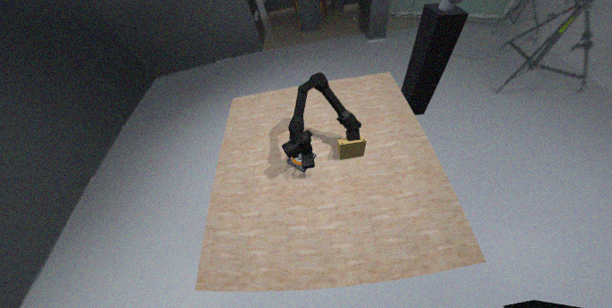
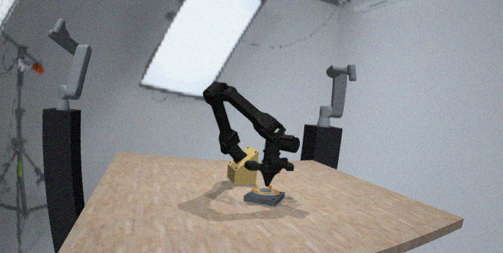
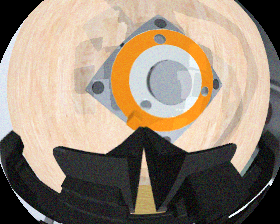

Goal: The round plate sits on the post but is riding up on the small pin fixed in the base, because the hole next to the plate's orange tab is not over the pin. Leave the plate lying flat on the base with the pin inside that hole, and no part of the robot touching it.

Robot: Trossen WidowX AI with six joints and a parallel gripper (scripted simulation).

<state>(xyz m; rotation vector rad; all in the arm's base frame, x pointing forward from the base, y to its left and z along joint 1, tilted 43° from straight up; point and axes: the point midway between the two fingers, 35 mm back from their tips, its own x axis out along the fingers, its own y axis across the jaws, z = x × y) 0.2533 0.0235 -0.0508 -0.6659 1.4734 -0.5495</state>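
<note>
My gripper tip is 50 mm short of the base, 20 mm to the left of it and 20 mm above it.
</note>
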